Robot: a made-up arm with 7 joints.
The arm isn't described. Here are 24 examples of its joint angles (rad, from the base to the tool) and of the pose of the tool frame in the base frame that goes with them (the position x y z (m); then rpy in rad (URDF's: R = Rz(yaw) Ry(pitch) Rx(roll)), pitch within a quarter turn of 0, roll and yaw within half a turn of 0).
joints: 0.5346 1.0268 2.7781 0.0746 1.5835 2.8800 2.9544
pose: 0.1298 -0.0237 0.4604 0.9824 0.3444 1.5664
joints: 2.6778 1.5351 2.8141 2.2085 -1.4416 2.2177 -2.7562
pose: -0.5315 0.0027 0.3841 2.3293 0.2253 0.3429
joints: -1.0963 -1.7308 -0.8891 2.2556 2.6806 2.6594 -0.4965
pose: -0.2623 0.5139 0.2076 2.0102 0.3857 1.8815
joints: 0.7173 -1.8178 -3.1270 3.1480 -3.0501 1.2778 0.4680
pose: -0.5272 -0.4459 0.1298 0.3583 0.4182 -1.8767
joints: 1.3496 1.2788 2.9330 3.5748 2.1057 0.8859 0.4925
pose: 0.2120 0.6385 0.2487 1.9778 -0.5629 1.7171
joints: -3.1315 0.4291 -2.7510 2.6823 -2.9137 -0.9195 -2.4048
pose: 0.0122 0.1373 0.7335 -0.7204 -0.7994 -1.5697
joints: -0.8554 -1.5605 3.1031 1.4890 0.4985 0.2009 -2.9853
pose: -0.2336 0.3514 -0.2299 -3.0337 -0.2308 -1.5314
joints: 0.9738 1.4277 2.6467 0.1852 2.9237 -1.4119 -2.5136
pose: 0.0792 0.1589 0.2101 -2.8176 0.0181 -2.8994
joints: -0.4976 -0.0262 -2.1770 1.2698 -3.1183 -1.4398 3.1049
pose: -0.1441 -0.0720 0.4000 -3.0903 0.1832 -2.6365
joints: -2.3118 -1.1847 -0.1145 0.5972 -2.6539 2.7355 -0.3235
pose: 0.0501 0.2091 0.5897 1.4057 -0.6534 2.6614
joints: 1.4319 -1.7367 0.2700 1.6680 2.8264 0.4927 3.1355
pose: -0.1728 -0.4338 0.5756 0.2447 0.8150 -1.8879
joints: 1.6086 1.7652 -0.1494 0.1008 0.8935 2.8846 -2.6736
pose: -0.1085 0.1903 0.1190 -1.5029 1.0035 0.3314
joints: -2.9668 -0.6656 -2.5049 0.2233 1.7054 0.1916 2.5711
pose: 0.1231 0.0681 0.0663 -3.0928 -0.6426 2.7201
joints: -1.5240 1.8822 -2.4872 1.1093 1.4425 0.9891 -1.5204
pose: -0.2894 -0.2913 0.4400 1.6111 -0.0377 -1.9054
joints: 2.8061 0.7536 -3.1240 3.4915 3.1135 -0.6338 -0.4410
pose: -0.3464 0.1173 0.7157 0.2259 -0.4155 -0.8273
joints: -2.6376 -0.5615 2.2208 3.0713 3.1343 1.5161 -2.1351
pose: 0.2347 0.2173 0.8112 1.1339 0.0673 -2.1660
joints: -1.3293 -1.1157 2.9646 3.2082 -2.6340 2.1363 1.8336
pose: -0.0469 0.4221 0.6031 -1.1284 -0.0433 -2.6049
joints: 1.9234 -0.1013 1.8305 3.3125 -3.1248 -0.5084 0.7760
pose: -0.0751 -0.1311 0.8335 0.1887 0.3297 -1.7224
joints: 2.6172 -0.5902 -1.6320 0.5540 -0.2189 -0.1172 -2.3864
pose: 0.2511 0.3021 0.3139 2.2971 0.1264 -2.9522
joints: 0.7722 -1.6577 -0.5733 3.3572 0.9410 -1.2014 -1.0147
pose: -0.2856 -0.3449 -0.0033 3.0320 0.3269 1.5387
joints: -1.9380 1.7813 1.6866 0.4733 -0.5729 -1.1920 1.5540
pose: 0.1757 -0.3685 0.2783 0.0183 0.9505 -0.5321
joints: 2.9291 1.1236 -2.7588 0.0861 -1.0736 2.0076 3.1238
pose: -0.0384 -0.1129 0.3324 -1.5231 -0.4029 2.4928
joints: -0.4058 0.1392 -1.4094 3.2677 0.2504 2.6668 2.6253
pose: 0.0645 -0.1760 0.6835 -2.7113 0.3728 2.2230
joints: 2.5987 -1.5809 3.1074 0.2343 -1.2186 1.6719 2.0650
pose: -0.0561 -0.1326 0.0815 0.9883 0.7860 -0.9547
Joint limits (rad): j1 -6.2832..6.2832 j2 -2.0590..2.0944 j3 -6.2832..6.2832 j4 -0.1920..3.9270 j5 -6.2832..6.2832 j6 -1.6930..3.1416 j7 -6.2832..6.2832
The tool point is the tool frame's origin. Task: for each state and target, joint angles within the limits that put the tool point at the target. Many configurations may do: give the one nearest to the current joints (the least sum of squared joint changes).
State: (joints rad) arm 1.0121 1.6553 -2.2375 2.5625 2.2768 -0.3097 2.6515
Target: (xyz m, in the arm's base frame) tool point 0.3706 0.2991 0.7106
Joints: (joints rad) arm 0.9370 1.0836 -2.3338 2.6363 2.2023 0.0566 2.6515
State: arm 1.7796 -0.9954 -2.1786 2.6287 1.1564 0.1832 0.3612
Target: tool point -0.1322 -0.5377 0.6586
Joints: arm 1.3553 -0.7554 -2.2560 2.9265 1.0993 0.0985 0.3612
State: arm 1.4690 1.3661 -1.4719 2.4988 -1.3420 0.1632 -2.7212
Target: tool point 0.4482 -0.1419 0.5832
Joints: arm 0.8424 0.7801 -1.9812 1.6184 -1.4747 0.3342 -2.7212
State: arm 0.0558 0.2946 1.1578 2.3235 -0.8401 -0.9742 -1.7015
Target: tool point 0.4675 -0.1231 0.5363
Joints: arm -0.4198 1.0983 1.1138 2.4112 -0.6513 -1.2178 -1.7015
